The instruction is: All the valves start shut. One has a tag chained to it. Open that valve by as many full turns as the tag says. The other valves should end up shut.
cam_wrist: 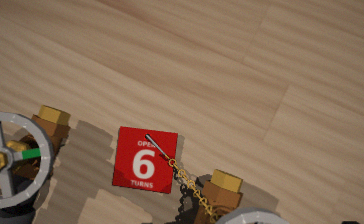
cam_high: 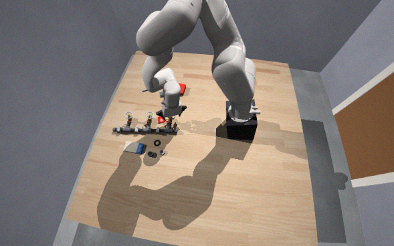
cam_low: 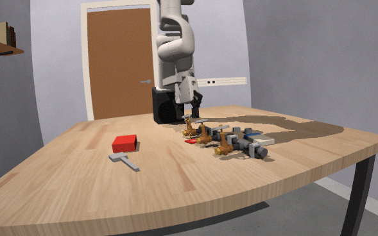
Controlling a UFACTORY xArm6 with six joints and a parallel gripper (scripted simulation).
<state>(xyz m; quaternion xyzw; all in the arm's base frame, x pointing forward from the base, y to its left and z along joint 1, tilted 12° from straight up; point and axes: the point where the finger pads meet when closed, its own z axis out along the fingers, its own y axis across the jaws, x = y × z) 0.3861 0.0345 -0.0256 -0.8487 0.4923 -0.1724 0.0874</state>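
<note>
Now: the red tag 8 cm ahead of my hand, 1 cm to the right of it and 8 cm below it. Round my hand: grey hammer-like tool (21 cm ahead, 25 cm to the right, 8 cm below); then grey box (19 cm ahead, 21 cm to the left, 7 cm below); then red box (5 cm ahead, 25 cm to the right, 7 cm below).
</note>
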